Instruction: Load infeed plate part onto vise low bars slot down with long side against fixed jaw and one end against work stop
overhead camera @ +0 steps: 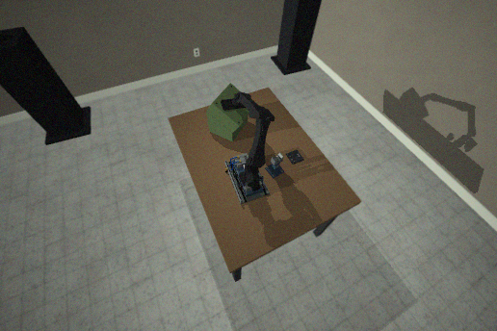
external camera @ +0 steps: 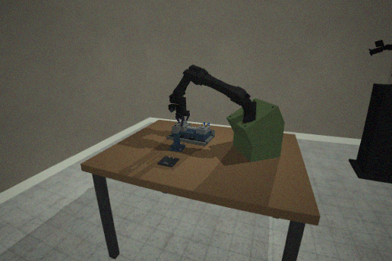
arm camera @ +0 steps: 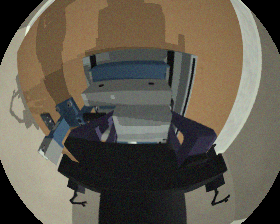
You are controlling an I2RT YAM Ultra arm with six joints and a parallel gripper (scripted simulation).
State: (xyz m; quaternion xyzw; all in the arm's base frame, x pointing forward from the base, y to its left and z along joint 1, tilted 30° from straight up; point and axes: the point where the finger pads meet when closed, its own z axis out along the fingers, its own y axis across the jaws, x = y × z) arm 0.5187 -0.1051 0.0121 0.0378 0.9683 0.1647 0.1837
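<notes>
The part lies right at my hand. From my hand the other things lie so: vise (70 mm behind, 50 mm below, 20 mm to the left); infeed plate (390 mm to the left, 110 mm behind, 90 mm below).
</notes>
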